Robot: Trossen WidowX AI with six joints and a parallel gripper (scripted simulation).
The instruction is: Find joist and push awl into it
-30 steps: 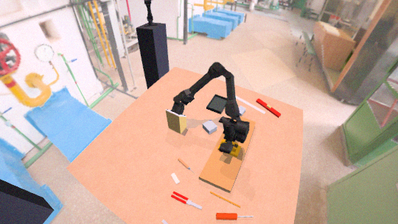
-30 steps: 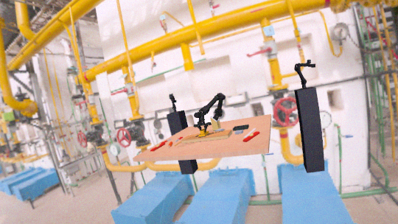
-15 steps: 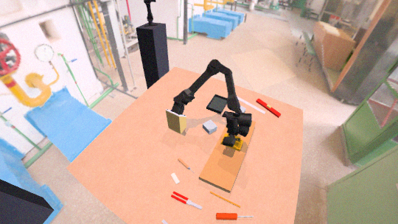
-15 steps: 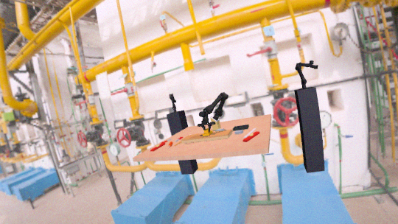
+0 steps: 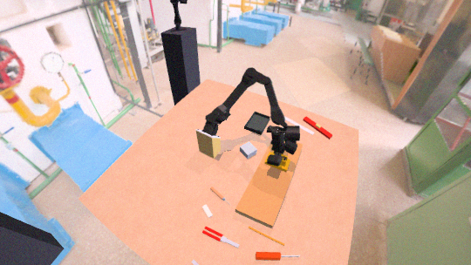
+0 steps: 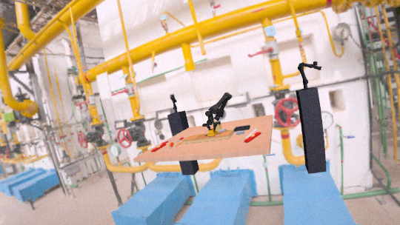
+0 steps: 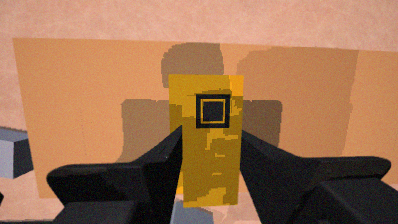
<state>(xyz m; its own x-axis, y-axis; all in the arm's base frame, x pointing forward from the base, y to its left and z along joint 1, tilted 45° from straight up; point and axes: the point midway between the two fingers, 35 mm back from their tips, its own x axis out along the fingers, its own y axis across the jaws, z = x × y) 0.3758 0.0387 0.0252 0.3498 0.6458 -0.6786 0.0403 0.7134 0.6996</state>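
Now: the pencil 370 mm to the right of my gripper tip, 70 mm ahead of it and 60 mm below it. Round my gripper tip: dark tray 280 mm to the left, 210 mm behind, 50 mm below; then yellow stud finder 20 mm above, 10 mm ahead; then awl 280 mm to the right, 190 mm behind, 60 mm below.
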